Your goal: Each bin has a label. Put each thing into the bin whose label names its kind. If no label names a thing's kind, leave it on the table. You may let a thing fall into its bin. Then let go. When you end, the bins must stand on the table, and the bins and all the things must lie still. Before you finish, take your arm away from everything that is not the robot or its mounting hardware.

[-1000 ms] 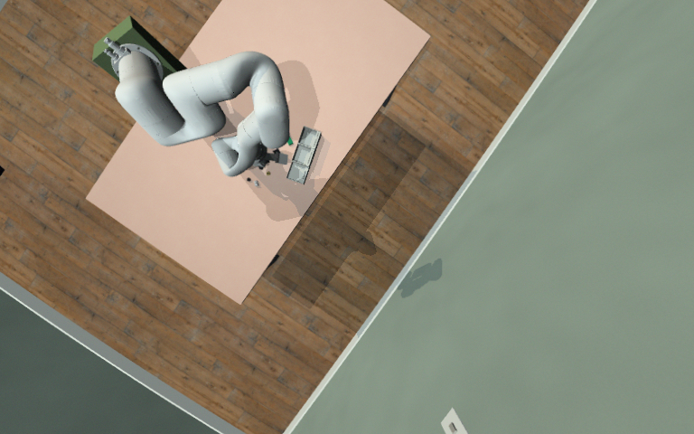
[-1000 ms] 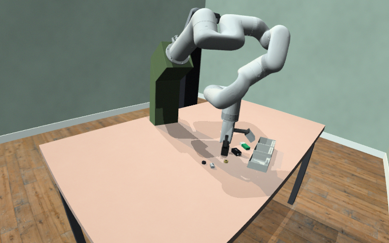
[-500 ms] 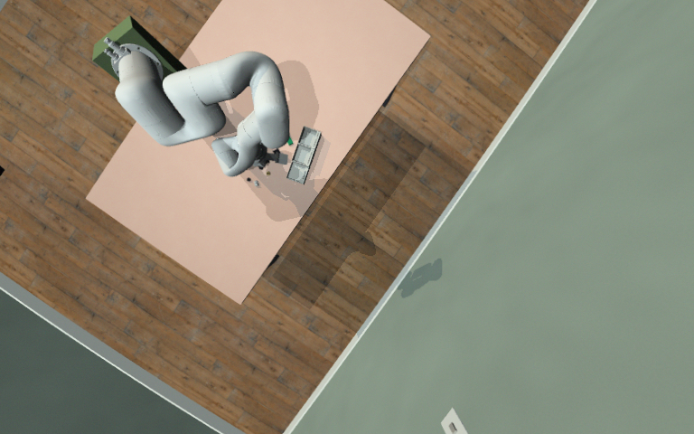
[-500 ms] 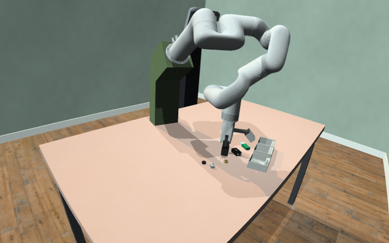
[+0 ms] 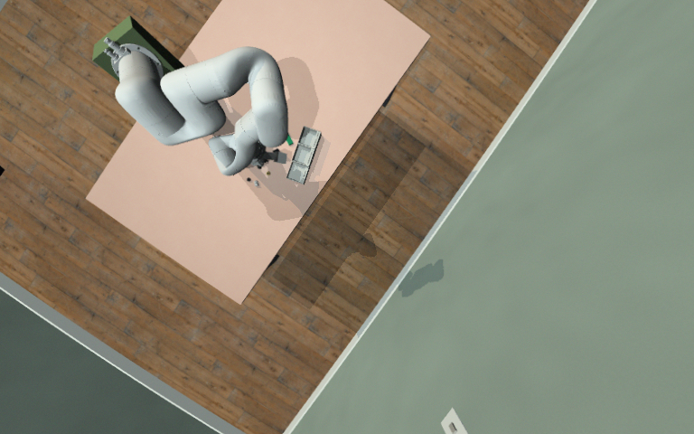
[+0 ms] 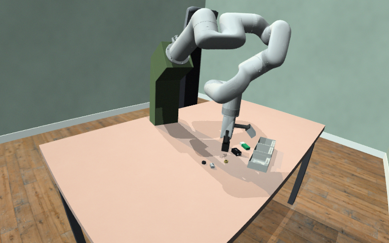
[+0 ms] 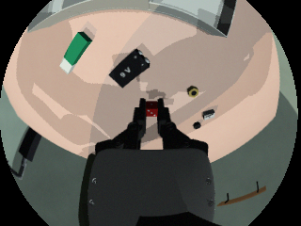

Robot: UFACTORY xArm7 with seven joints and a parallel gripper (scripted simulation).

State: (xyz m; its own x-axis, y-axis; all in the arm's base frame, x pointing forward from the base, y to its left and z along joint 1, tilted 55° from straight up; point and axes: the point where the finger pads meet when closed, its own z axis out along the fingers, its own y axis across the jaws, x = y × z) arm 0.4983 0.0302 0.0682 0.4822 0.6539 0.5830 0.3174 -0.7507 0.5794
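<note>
Right now my hand is 10 mm short of the green thing, 140 mm to the right of it and 40 mm above it. From my hand the other things lie so: black block: 40 mm ahead, 50 mm to the left, 30 mm below; then yellow ring: 50 mm ahead, 50 mm to the right, 40 mm below; then red die: 10 mm below.
</note>
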